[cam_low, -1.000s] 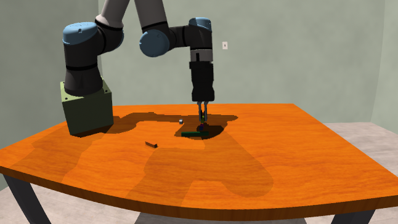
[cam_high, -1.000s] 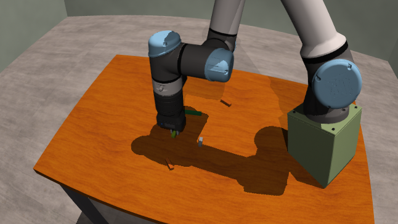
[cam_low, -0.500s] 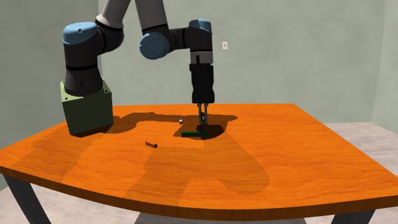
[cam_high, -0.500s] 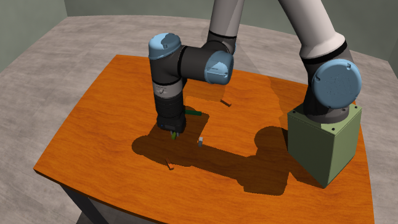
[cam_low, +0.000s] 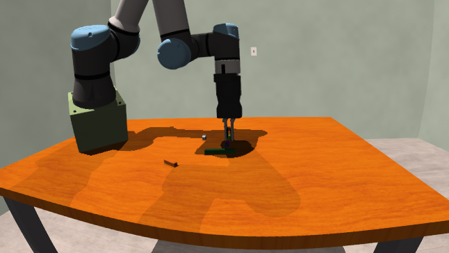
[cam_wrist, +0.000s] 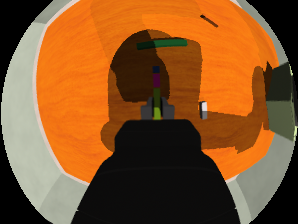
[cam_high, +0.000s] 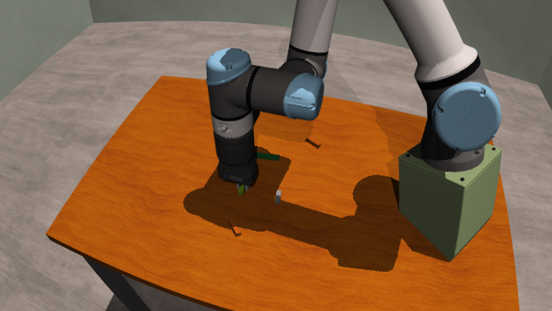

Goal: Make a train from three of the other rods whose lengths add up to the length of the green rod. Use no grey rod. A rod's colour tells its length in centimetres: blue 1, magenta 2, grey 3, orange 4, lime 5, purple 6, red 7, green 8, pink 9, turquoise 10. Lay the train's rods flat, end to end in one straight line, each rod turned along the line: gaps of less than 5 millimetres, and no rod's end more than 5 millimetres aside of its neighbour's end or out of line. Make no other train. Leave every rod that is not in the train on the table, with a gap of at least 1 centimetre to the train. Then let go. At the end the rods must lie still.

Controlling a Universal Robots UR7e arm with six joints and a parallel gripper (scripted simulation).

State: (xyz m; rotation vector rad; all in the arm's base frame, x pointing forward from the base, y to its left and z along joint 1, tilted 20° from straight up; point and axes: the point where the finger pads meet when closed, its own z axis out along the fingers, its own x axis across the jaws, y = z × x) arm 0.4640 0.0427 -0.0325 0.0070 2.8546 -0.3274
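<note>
The lime rod is 10 mm below my hand. The rest, counted from my hand: magenta rod: 40 mm to the right, 10 mm below; blue rod: 50 mm to the right, 10 mm below; grey rod: 80 mm behind, 10 mm to the left, 10 mm below.
</note>
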